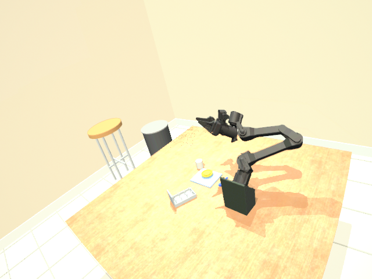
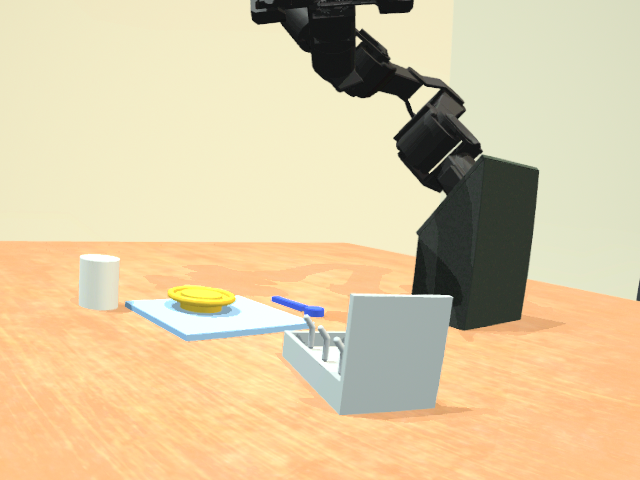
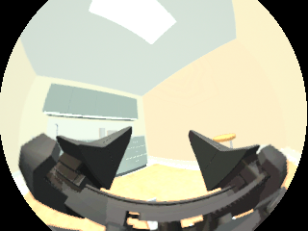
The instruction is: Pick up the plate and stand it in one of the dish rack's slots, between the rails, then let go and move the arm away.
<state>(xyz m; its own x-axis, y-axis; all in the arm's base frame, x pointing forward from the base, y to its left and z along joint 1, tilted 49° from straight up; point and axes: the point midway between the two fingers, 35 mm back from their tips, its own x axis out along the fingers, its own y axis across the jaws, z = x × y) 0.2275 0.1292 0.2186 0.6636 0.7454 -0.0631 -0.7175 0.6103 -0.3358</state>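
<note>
Right now my gripper tip is 40 cm above the yellow plate, 7 cm short of it and 6 cm to the left of it. From my gripper tip the other things lie so: dish rack (39 cm below, 16 cm to the left, 7 cm ahead); then blue spoon (41 cm below, 5 cm behind, 4 cm to the right); then light blue mat (41 cm below, 6 cm ahead, 4 cm to the right).
</note>
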